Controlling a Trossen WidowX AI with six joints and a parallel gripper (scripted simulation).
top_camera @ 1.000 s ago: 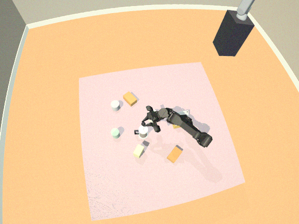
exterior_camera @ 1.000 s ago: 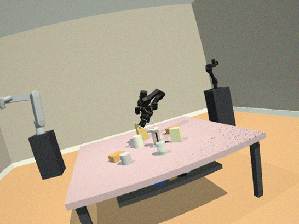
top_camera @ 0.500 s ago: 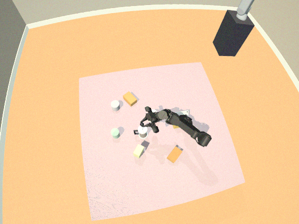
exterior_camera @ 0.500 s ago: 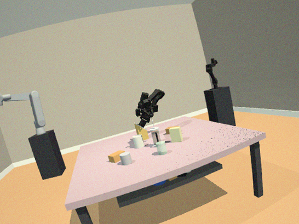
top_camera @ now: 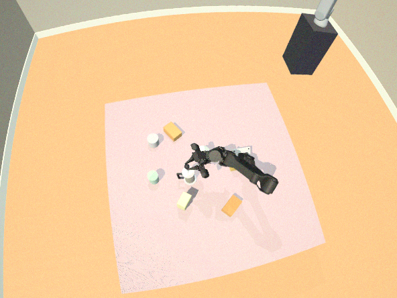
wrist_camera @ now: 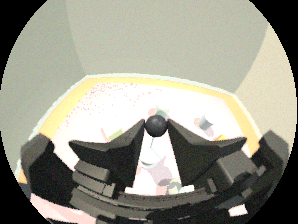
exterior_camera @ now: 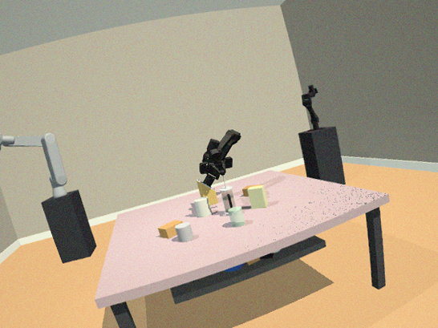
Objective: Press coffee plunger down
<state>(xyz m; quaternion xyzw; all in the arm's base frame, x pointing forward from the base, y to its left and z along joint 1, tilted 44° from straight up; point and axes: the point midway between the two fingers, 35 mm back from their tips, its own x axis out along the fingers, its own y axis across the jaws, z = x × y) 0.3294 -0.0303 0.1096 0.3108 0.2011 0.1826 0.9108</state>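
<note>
Now: gripper tip 11 cm above the coffee press. Also, from my gripper tip: green cylinder (19 cm ahead, 2 cm to the right, 19 cm below); then pale yellow block (2 cm ahead, 15 cm to the left, 17 cm below).
</note>
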